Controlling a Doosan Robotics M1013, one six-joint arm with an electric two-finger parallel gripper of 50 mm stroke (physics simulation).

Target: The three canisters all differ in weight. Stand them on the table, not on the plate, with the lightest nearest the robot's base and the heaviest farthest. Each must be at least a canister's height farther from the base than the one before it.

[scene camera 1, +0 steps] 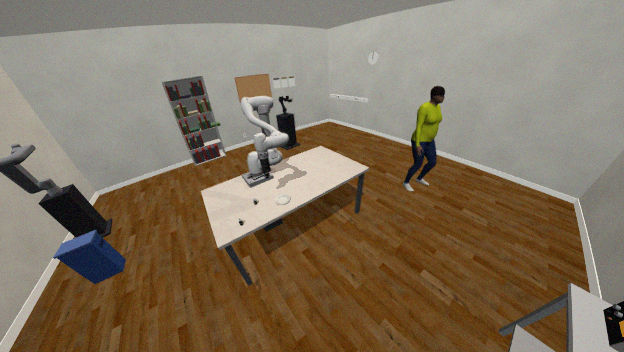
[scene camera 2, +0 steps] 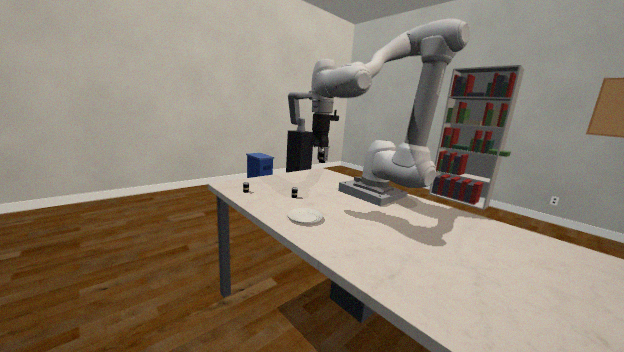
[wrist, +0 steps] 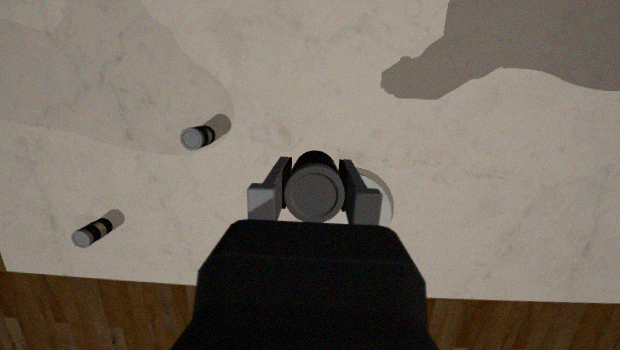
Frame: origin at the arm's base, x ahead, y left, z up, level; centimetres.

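Where they show: gripper, between the fingertips: (scene camera 1: 267, 176) (scene camera 2: 322, 159) (wrist: 314, 174); arm's base, origin of its link: (scene camera 1: 257, 174) (scene camera 2: 373, 187).
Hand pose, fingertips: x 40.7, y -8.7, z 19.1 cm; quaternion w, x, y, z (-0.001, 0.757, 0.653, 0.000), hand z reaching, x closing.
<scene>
Each offset is from my fingertips to the top centre of the thing. Level surfaces: height alone.
My gripper (scene camera 1: 267, 172) (scene camera 2: 323, 151) (wrist: 314, 174) is shut on a dark canister with a grey lid {dx +0.1, dy +0.0, dz +4.0 cm} (scene camera 2: 322, 157) (wrist: 315, 194). It holds the canister upright, high above the table, left of the robot's base in scene camera 2. A second canister {dx -1.7, dy -17.3, dz -18.1 cm} (scene camera 1: 255, 201) (scene camera 2: 294, 192) (wrist: 198, 137) stands on the table {dz -23.2 cm} (scene camera 1: 320, 175) (scene camera 2: 480, 270) (wrist: 475, 235), nearer the base than the third. The third canister {dx +12.3, dy -39.8, dz -18.1 cm} (scene camera 1: 241, 222) (scene camera 2: 246, 187) (wrist: 93, 233) stands closer to the table's long edge. The white plate {dx +13.8, dy +3.4, dz -21.6 cm} (scene camera 1: 283, 199) (scene camera 2: 305, 216) (wrist: 386, 206) carries no canister; the gripper partly hides it in the wrist view.
The robot's base (scene camera 1: 257, 178) (scene camera 2: 372, 192) is mounted at the table's opposite long side. A blue bin (scene camera 1: 92, 256) (scene camera 2: 260, 165) stands on the floor beyond the table's end. A bookshelf (scene camera 1: 179, 122) (scene camera 2: 494, 137) stands behind the robot. A person (scene camera 1: 427, 127) is away from the table.
</scene>
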